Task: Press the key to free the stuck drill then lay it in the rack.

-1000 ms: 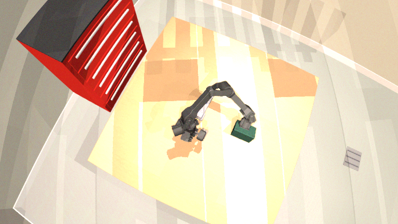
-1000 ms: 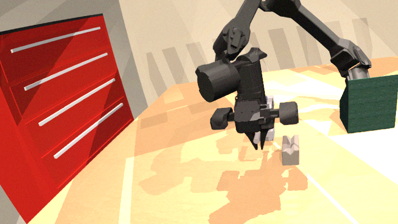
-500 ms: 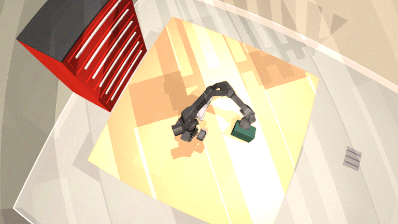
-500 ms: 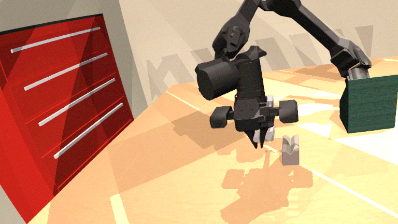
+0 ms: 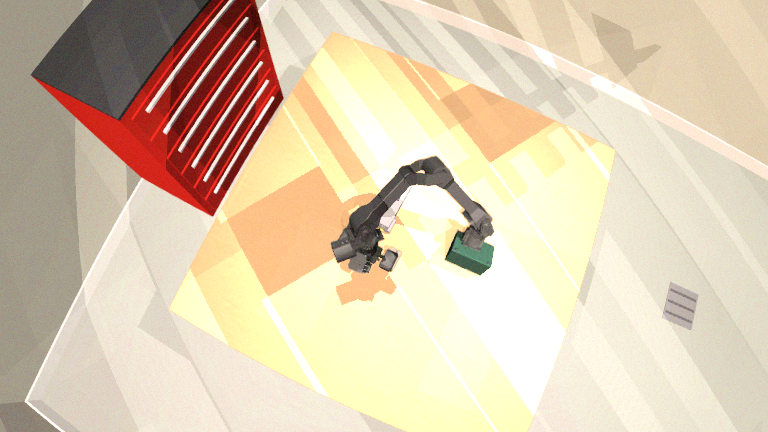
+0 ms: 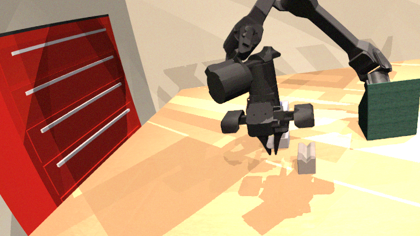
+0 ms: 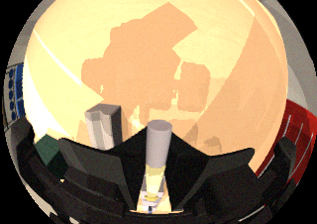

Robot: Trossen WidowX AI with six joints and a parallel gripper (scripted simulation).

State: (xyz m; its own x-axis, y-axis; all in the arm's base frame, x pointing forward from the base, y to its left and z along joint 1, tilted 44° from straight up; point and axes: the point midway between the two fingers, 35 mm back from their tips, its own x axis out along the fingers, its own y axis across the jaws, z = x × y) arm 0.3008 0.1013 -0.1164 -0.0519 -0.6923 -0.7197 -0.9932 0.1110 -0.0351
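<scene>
My gripper tip is 40 mm to the left of the drill and 30 mm below it. From my gripper tip the other things lie so: v-grooved rack: 70 mm behind, 20 mm to the right, 40 mm below; then blue key: 20 mm behind, 220 mm to the right; then pale grey holder block: 20 mm behind, 200 mm to the right, 20 mm below.
</scene>
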